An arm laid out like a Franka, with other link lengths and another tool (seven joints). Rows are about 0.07 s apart.
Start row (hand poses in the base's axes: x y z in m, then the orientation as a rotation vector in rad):
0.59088 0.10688 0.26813 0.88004 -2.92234 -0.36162
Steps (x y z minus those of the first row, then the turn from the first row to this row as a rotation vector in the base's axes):
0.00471 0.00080 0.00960 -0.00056 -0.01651 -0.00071
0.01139 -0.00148 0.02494 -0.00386 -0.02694 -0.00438
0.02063 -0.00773 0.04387 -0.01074 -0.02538 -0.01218
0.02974 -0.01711 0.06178 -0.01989 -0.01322 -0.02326
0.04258 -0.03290 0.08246 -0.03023 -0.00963 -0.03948
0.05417 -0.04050 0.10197 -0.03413 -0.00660 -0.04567
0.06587 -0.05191 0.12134 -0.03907 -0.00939 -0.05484
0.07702 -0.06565 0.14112 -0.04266 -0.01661 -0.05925
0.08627 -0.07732 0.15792 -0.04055 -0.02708 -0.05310
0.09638 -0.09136 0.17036 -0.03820 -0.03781 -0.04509
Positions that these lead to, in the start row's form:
0.59559 0.10768 0.27773 0.88620 -2.93769 -0.35528
0.60227 0.10540 0.29307 0.88507 -2.94890 -0.34700
0.61151 0.09915 0.31200 0.87223 -2.95114 -0.33770
0.62062 0.08977 0.32991 0.84980 -2.94520 -0.32889
0.63346 0.07398 0.35059 0.82354 -2.94944 -0.31568
0.64505 0.06638 0.37010 0.81283 -2.94948 -0.31128
0.65675 0.05497 0.38947 0.80011 -2.95619 -0.30348
0.66790 0.04123 0.40925 0.79624 -2.96463 -0.29582
0.67715 0.02956 0.42605 0.80977 -2.97129 -0.29488
0.68726 0.01552 0.43849 0.82621 -2.97719 -0.29408

